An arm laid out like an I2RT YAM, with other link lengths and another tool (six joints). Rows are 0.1 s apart.
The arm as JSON. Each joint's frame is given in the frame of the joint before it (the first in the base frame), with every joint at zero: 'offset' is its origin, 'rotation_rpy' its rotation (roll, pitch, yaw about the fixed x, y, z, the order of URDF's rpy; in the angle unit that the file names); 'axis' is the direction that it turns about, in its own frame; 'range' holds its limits. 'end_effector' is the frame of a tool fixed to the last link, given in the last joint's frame.
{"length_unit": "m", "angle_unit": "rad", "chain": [
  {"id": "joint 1", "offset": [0.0, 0.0, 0.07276], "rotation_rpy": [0.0, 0.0, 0.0], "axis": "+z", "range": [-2.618, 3.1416]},
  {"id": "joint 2", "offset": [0.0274, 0.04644, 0.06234], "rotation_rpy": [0.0, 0.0, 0.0], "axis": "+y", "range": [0.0, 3.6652]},
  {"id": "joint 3", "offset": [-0.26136, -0.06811, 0.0], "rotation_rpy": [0.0, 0.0, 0.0], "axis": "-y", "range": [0.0, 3.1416]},
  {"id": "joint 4", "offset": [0.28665, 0.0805, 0.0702], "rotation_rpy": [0.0, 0.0, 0.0], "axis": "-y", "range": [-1.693, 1.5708]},
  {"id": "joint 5", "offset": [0.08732, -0.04, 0.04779], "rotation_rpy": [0.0, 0.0, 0.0], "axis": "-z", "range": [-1.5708, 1.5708]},
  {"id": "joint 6", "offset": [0.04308, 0.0, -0.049], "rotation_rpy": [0.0, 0.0, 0.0], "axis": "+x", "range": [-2.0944, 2.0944]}
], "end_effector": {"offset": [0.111, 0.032, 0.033], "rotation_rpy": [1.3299, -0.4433, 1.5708]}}
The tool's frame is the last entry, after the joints.
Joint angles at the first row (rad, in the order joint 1, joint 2, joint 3, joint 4, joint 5, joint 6):
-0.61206, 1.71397, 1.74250, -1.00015, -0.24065, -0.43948
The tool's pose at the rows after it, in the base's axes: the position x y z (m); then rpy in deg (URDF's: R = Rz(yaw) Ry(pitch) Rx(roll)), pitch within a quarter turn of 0, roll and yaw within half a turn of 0:
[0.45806 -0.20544 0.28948 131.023 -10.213 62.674]
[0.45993 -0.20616 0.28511 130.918 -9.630 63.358]
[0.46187 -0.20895 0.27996 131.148 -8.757 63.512]
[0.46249 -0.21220 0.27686 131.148 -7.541 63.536]
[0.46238 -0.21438 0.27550 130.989 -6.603 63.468]
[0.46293 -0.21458 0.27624 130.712 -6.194 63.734]
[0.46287 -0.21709 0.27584 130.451 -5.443 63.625]
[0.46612 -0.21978 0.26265 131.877 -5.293 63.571]
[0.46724 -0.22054 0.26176 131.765 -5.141 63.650]
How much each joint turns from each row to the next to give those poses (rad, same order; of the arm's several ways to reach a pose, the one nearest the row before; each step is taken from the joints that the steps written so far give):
-0.00004, 0.00858, 0.00010, 0.01010, 0.01757, -0.01299
0.00116, 0.00601, -0.00686, 0.01288, 0.00219, -0.01454
0.00054, 0.01230, 0.00150, 0.00667, 0.01135, -0.01139
-0.00011, 0.00633, 0.00080, 0.00618, 0.01706, -0.01249
0.00009, 0.00003, -0.00305, 0.00679, 0.01395, -0.00770
0.00115, -0.00007, 0.00138, 0.00329, 0.00355, -0.00612
-0.00124, 0.00000, -0.00145, 0.00685, 0.01072, -0.00619
0.00057, 0.02764, 0.00000, 0.00284, 0.00473, -0.00427
0.00042, 0.00335, 0.00039, 0.00497, 0.00151, -0.00197

